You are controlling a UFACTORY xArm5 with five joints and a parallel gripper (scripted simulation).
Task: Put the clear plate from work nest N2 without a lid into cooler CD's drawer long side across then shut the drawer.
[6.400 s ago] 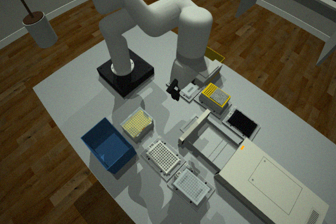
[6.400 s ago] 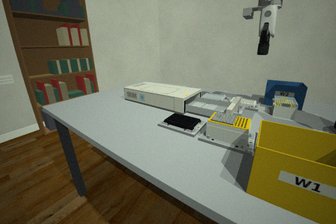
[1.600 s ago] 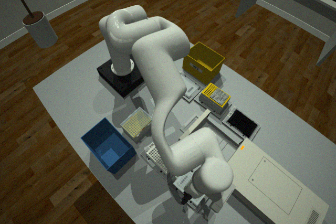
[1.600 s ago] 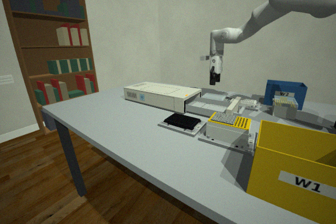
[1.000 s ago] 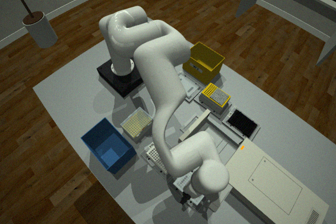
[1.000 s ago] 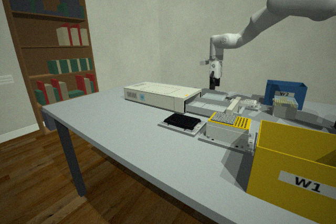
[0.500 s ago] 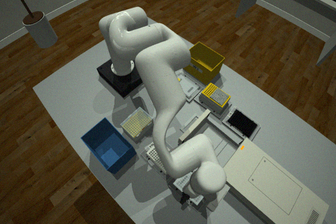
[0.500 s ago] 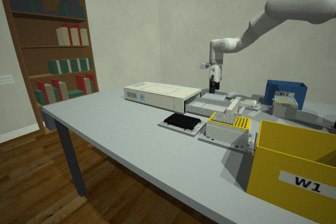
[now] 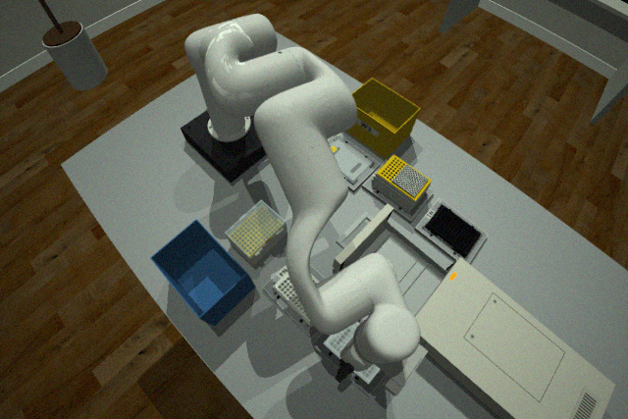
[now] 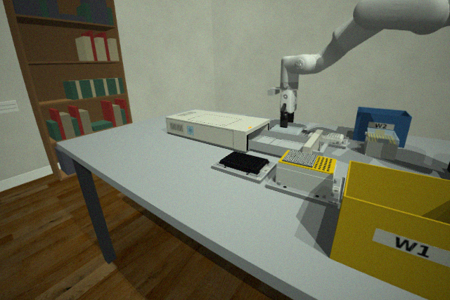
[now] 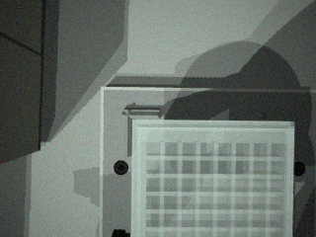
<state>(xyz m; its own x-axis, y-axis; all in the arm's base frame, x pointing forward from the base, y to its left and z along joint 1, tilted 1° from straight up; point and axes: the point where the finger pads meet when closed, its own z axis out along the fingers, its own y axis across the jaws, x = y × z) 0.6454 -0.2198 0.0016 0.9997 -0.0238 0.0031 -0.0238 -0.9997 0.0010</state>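
Right now my hand is 30 mm above the clear plate. Also, from my hand: cooler CD 190 mm to the left, 120 mm ahead, 10 mm below; then drawer 200 mm to the left, 30 mm behind, 10 mm below; then white plate 170 mm behind, 30 mm below, 10 mm to the left.
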